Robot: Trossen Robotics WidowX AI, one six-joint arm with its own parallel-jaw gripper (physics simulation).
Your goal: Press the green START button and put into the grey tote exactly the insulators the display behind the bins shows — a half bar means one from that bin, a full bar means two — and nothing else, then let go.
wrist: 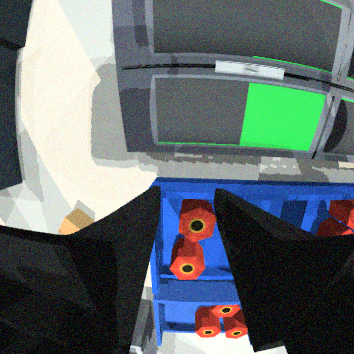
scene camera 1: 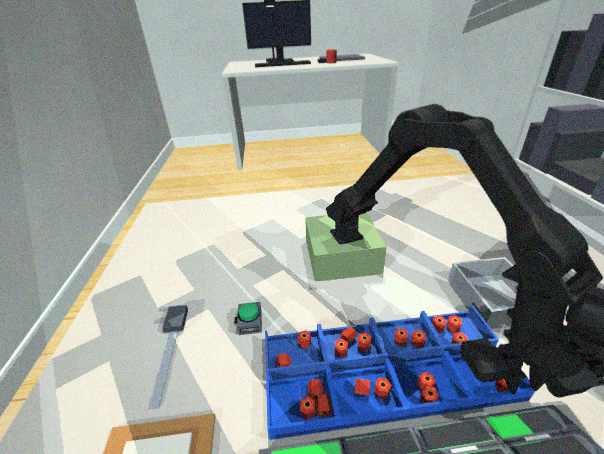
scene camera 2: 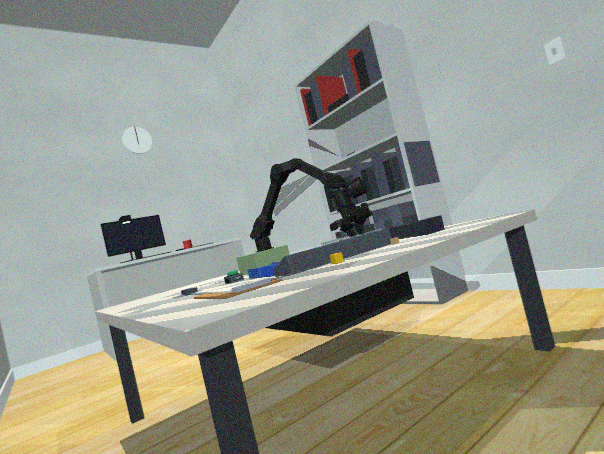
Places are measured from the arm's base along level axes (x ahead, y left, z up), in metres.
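Where they show: gripper, between the fingertips: (wrist: 187, 194) (scene camera 1: 522, 390); arm's base, origin of its link: (scene camera 1: 346, 234) (scene camera 2: 264, 250).
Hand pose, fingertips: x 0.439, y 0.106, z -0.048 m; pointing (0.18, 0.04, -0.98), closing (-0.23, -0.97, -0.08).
Observation:
Things, the pixels of their centre, and the offset from my fingertips. "spot": a spot on its surface instead.
- upright red insulator, middle of its body: (wrist: 195, 216) (scene camera 1: 505, 383) 0.024 m back, 0.002 m right, 0.018 m down
- second insulator, middle of its body: (wrist: 186, 257) 0.060 m back, 0.010 m left, 0.018 m down
- green half bar, middle of its body: (wrist: 239, 111) (scene camera 1: 523, 429) 0.042 m ahead, 0.039 m right, 0.011 m down
- green bar, a spot on its surface: (scene camera 1: 310, 448) spot: 0.031 m back, 0.348 m right, 0.009 m up
- green button, middle of its body: (scene camera 1: 249, 315) (scene camera 2: 233, 276) 0.323 m back, 0.385 m right, 0.015 m down
- grey tote, middle of its body: (scene camera 1: 495, 290) (scene camera 2: 342, 244) 0.195 m back, 0.142 m left, 0.009 m down
- yellow cube, middle of its body: (scene camera 2: 336, 258) 0.116 m ahead, 0.316 m right, 0.022 m down
- dark-headed tool, a spot on its surface: (scene camera 1: 175, 318) spot: 0.372 m back, 0.537 m right, 0.017 m down
- wooden frame, a spot on its surface: (scene camera 1: 202, 430) spot: 0.127 m back, 0.498 m right, 0.030 m down
My gripper (scene camera 1: 522, 377) (scene camera 2: 352, 230) (wrist: 187, 194) is open over the end bin nearest the display, its fingers either side of an upright red insulator (wrist: 196, 215), none held. A second insulator (wrist: 188, 257) stands beside it in that bin. The blue bins (scene camera 1: 350, 424) (scene camera 2: 262, 271) hold more red insulators; the arm partly hides the end bin in scene camera 1. The display (scene camera 1: 380, 442) (scene camera 2: 335, 252) (wrist: 200, 112) shows a green half bar (scene camera 1: 510, 426) (wrist: 283, 117) at this bin; another green bar (scene camera 1: 310, 448) is cut off. The green button (scene camera 1: 248, 312) (scene camera 2: 233, 274) and grey tote (scene camera 1: 465, 286) stand apart.
The arm stands on a green block (scene camera 1: 350, 265) (scene camera 2: 263, 260). A tan cube (scene camera 2: 395, 241) (wrist: 76, 221) lies beyond the bins' end. A yellow cube (scene camera 2: 337, 258) is behind the display. A dark-headed tool (scene camera 1: 175, 318) and a wooden frame (scene camera 1: 202, 430) lie on the button's side.

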